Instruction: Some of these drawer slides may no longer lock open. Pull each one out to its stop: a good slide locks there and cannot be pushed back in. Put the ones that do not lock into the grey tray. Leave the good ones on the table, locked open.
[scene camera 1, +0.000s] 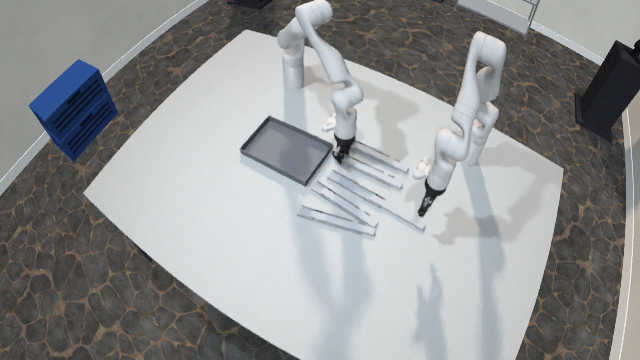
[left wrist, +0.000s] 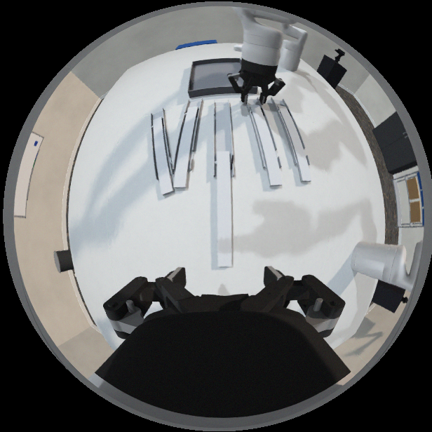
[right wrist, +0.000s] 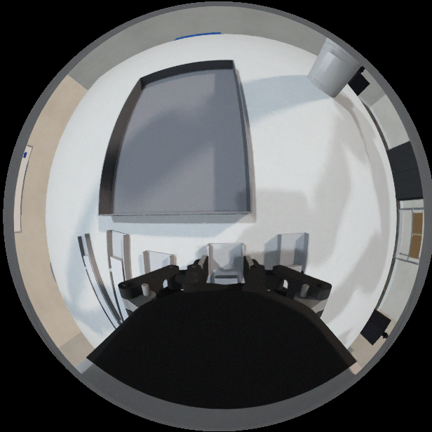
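Where they show: left gripper, fingertip midpoint: (scene camera 1: 426, 205); right gripper, fingertip midpoint: (scene camera 1: 343, 158); left arm's base at its link origin: (scene camera 1: 467, 157); right arm's base at its link origin: (scene camera 1: 294, 84).
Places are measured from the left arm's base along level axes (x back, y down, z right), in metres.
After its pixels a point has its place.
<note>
Several pale metal drawer slides lie on the table. The middle slide (scene camera 1: 406, 217) {z 0.100, x -0.414, y -0.012 m} (left wrist: 224, 210) (right wrist: 159, 257) is drawn out long toward the left gripper. The second slide from the right in the left wrist view (left wrist: 267, 155) is short, and my right gripper (scene camera 1: 339, 159) {z 0.428, x -0.330, y -0.005 m} (left wrist: 252, 102) (right wrist: 225, 263) is shut on its tray-side end. The outermost slide on that side (left wrist: 296, 145) (right wrist: 293, 247) and two at the other side, one (left wrist: 185, 150) and another (left wrist: 162, 157), are also short. My left gripper (scene camera 1: 421, 213) {z 0.050, x -0.406, y -0.133 m} (left wrist: 224, 276) is open, above the table near the long slide's outer end.
The grey tray (scene camera 1: 274, 172) {z 0.600, x -0.519, y -0.007 m} (left wrist: 215, 92) (right wrist: 180, 215) stands just beyond the slides' near-tray ends and holds no slide. The two slides farthest from the right arm nearly meet at one end. A blue cabinet (scene camera 1: 75, 110) stands off the table.
</note>
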